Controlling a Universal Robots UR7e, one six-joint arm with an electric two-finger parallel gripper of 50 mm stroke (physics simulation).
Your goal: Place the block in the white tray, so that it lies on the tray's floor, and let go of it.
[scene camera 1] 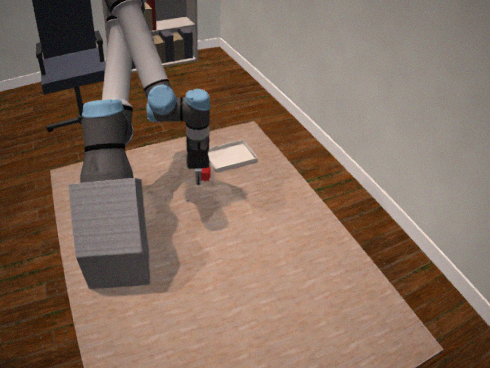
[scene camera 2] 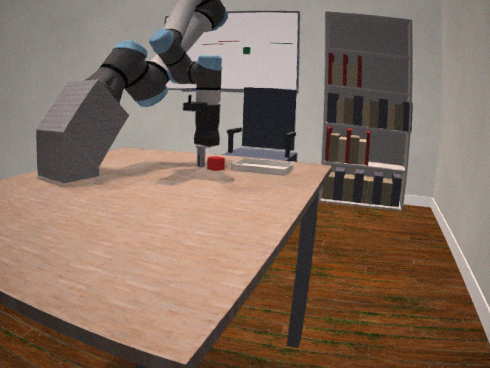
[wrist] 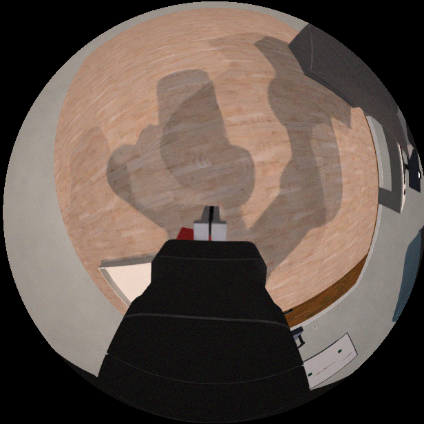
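Where they show: gripper, fingertip midpoint: point(scene camera 1: 198, 183) point(scene camera 2: 200, 166); arm's base at its link origin: point(scene camera 1: 107, 181) point(scene camera 2: 97, 98).
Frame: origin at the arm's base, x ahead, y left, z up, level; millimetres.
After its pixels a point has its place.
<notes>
The red block point(scene camera 1: 206, 174) @[x 357, y 130, z -199 mm] point(scene camera 2: 216, 163) @[x 367, y 130, z -207 mm] point(wrist: 185, 233) sits on the table, outside the white tray, on the side toward the arm. My gripper point(scene camera 1: 198, 182) @[x 321, y 120, z -218 mm] point(scene camera 2: 201, 164) @[x 321, y 120, z -218 mm] point(wrist: 211, 214) is shut with nothing between its fingers. Its fingertips are low, close to the table, right beside the block. In the wrist view the block is partly hidden behind the fingers and the gripper body. The white tray point(scene camera 1: 232, 156) @[x 503, y 219, z -228 mm] point(scene camera 2: 262, 167) @[x 504, y 153, z -212 mm] point(wrist: 132, 280) lies on the table just beyond the block and looks empty; the gripper body hides part of it in the wrist view.
The grey arm base block point(scene camera 1: 107, 217) @[x -32, y -126, z -13 mm] point(scene camera 2: 70, 145) @[x 35, y -186, z -126 mm] point(wrist: 335, 65) stands on the wooden table point(scene camera 1: 280, 280) @[x 367, y -358, z -230 mm] point(scene camera 2: 150, 225) @[x 419, y -415, z -230 mm]. A chair point(scene camera 1: 70, 67) point(scene camera 2: 270, 120) and a bookshelf point(scene camera 2: 408, 150) stand behind the table. A wall point(scene camera 1: 375, 100) is beyond the tray's side.
</notes>
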